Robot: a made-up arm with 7 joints.
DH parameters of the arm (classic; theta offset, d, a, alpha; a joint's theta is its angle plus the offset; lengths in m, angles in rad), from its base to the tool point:
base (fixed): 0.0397 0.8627 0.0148 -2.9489
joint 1: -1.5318 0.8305 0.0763 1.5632
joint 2: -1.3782 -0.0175 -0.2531 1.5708
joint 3: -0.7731 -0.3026 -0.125 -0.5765
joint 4: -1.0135 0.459 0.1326 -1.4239
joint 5: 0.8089 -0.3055 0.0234 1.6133
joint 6: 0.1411 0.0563 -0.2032 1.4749
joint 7: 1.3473 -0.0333 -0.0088 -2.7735
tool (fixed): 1.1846 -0.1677 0 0
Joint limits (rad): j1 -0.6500..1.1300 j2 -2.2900..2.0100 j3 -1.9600..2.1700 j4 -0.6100..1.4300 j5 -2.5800..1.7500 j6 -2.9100..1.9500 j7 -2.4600..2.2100
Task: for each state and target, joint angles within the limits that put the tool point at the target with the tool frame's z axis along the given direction. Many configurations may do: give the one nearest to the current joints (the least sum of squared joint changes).
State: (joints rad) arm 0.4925 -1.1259 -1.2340 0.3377 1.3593 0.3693 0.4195
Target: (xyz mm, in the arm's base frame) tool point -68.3 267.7 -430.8 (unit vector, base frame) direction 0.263 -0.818 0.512
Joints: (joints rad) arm 0.9105 -0.8046 -1.3979 0.7496 0.9887 -0.2965 0.3031
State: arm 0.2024 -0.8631 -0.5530 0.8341 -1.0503 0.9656 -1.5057
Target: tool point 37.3 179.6 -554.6 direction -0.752 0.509 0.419
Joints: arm 0.4176 -0.5305 -0.5573 0.8954 -1.2308 0.9863 -1.4233
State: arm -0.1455 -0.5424 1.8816 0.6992 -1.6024 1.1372 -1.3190
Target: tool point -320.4 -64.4 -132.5 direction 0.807 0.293 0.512
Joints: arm 0.2507 -0.0777 2.1700 1.4300 -1.9369 1.6414 -1.6913
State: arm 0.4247 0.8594 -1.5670 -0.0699 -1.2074 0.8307 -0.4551
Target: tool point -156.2 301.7 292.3 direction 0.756 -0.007 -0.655
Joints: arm 0.6044 0.9548 -1.9600 0.2757 -1.5365 0.1180 0.0088
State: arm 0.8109 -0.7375 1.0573 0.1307 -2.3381 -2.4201 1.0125
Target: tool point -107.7 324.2 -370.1 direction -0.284 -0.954 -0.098
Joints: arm 0.5301 -0.5226 0.8242 0.5767 -1.9797 -2.4409 0.8966
